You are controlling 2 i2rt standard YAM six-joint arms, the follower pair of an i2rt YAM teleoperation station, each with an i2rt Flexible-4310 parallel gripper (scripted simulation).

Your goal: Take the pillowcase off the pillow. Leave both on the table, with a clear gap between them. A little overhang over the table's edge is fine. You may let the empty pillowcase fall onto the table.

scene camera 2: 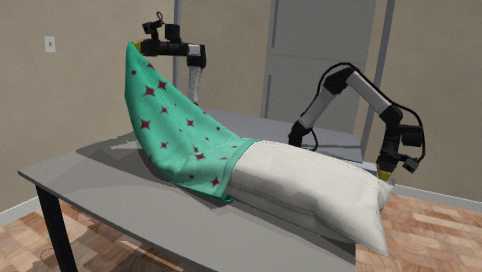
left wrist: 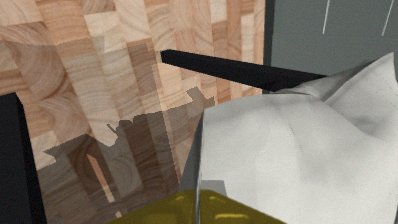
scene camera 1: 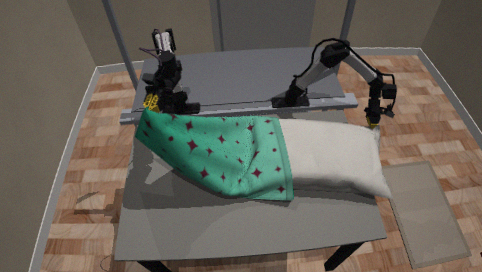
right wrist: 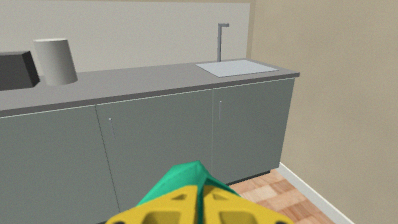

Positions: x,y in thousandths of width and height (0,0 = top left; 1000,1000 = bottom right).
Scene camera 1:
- green pillowcase: 511,575
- white pillow: 673,575
